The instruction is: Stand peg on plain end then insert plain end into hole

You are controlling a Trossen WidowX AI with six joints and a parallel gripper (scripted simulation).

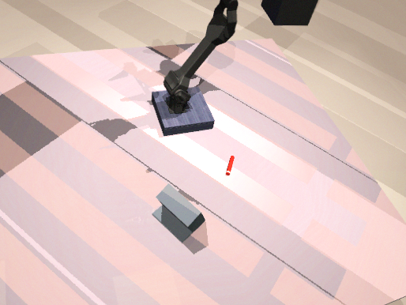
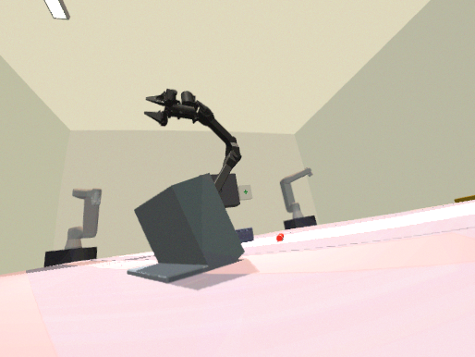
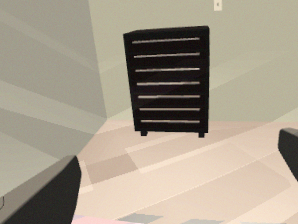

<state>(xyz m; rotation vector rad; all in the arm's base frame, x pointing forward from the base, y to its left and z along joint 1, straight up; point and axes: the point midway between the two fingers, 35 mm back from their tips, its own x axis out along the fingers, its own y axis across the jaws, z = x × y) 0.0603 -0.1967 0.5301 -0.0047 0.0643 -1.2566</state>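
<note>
Now: gripper tip 21 cm short of the red peg, 36 cm to the right of it and 57 cm above it. The rest, counted from my gripper tip: thin flat foot (37 cm ahead, 13 cm to the left, 57 cm below); sloped panel (36 cm ahead, 16 cm to the left, 52 cm below).
</note>
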